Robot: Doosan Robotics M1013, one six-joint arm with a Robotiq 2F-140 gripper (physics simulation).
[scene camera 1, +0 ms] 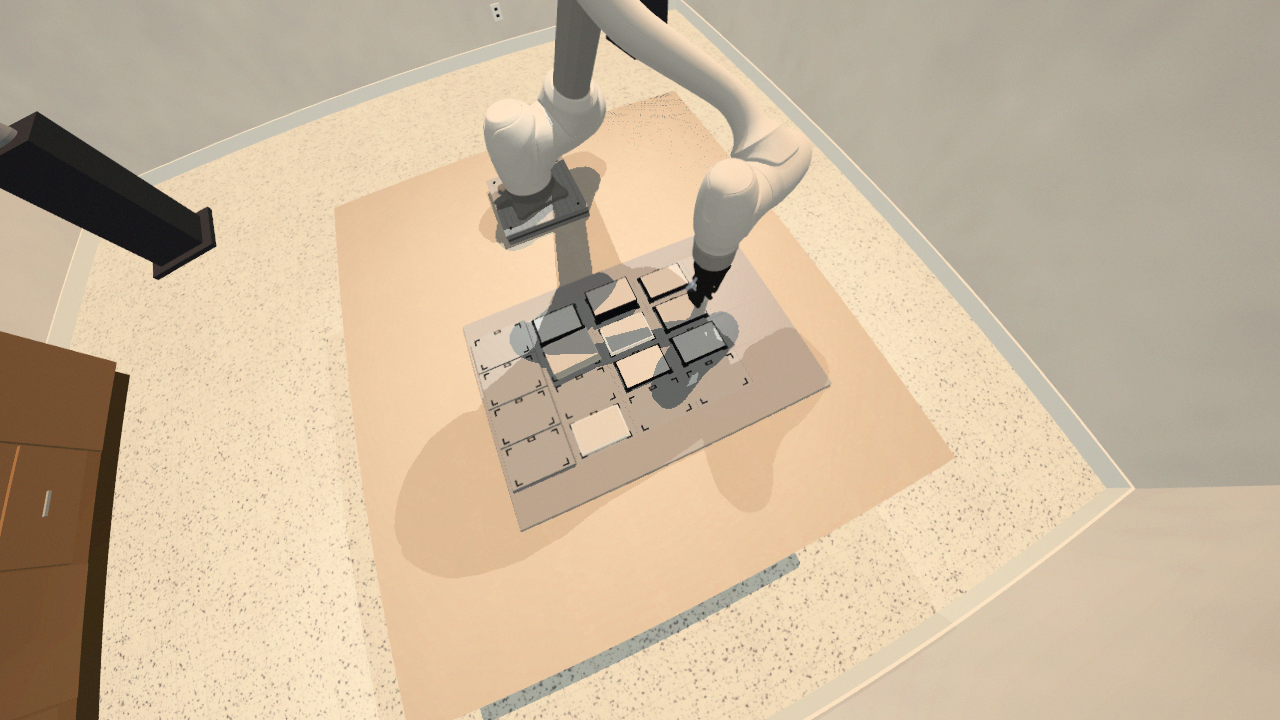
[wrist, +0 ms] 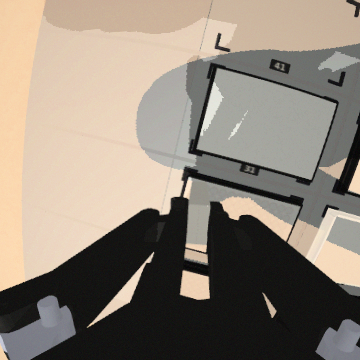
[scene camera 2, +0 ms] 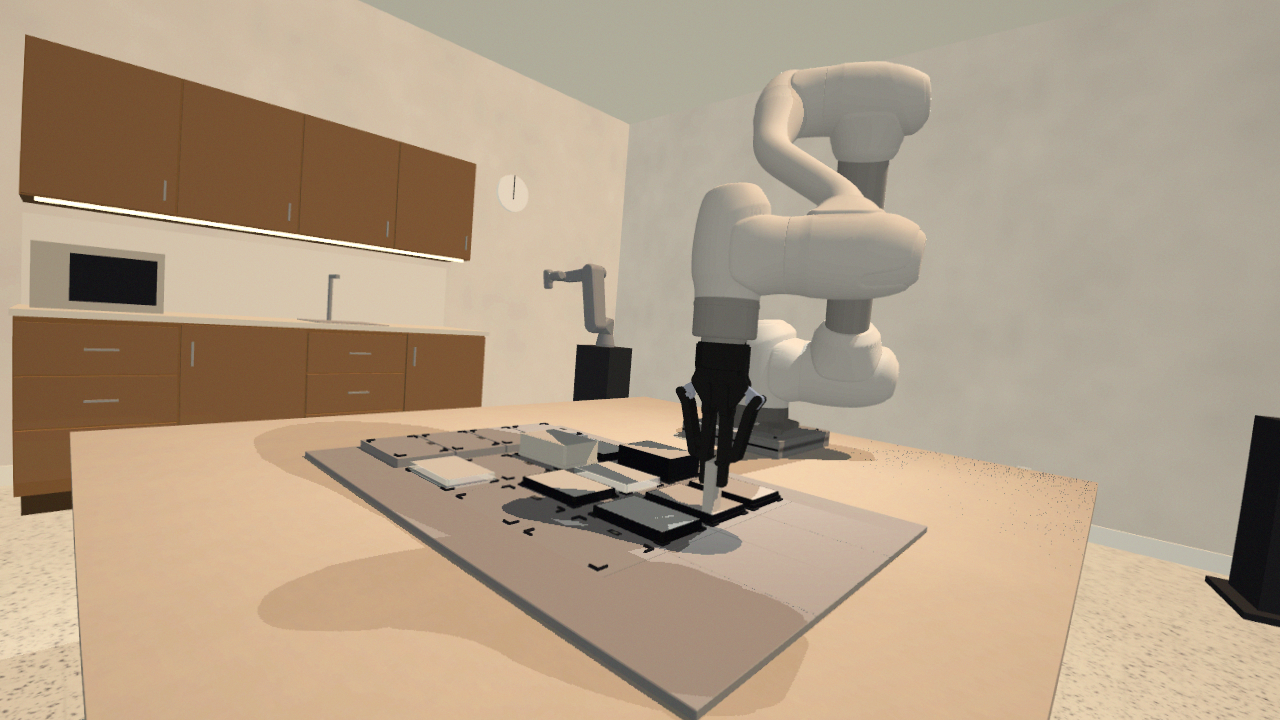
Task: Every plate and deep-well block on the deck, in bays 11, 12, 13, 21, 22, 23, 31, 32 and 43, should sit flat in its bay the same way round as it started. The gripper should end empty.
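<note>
My gripper points down over bay 21, its fingers shut on a narrow pale grey bar. The bar's lower end is over the black-edged plate in bay 21; contact cannot be told. The grey-topped plate in bay 31 looks flat. The bay 32 plate, the white bay 22 plate and the white bay 43 plate look flat. The fingers hide part of bay 21 in the wrist view.
A black-sided block and a tall pale block rise above the low plates. A plate is in bay 11, another in bay 13. The deck lies on the table.
</note>
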